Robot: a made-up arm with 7 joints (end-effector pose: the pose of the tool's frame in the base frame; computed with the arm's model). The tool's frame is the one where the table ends. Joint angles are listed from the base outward.
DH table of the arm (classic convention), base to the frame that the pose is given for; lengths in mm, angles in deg. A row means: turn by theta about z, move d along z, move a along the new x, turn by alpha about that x. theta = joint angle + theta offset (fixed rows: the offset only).
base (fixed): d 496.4, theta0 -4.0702, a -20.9, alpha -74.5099
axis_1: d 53.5, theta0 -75.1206, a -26.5, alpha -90
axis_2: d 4.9, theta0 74.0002, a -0.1, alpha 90
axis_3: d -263.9, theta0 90, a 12.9, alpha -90
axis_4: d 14.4, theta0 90, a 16.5, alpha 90
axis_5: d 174, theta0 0, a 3.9, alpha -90
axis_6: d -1.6, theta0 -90, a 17.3, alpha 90
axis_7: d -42.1, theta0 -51.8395, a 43, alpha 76.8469
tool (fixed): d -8.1, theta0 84.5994, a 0, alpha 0
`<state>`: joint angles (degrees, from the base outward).
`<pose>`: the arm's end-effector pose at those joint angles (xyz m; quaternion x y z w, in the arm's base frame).
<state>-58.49 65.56 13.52 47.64 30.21 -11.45 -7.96</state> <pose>0.3118 0.4383 0.4732 0.7480 -0.5418 0.0168 0.3830</pose>
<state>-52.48 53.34 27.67 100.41 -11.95 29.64 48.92</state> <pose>0.1828 0.3683 0.2022 0.6670 0.2602 0.4520 0.5321</pose>
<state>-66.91 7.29 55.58 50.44 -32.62 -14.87 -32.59</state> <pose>0.4338 0.0891 0.3168 -0.1825 -0.6096 0.5304 0.5601</pose>
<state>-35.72 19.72 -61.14 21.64 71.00 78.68 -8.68</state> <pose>0.2351 0.0778 0.1665 0.8378 -0.3170 -0.3450 0.2803</pose>
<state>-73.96 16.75 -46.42 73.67 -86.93 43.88 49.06</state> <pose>0.3860 0.0275 0.2461 0.4715 0.0235 0.1851 0.8619</pose>
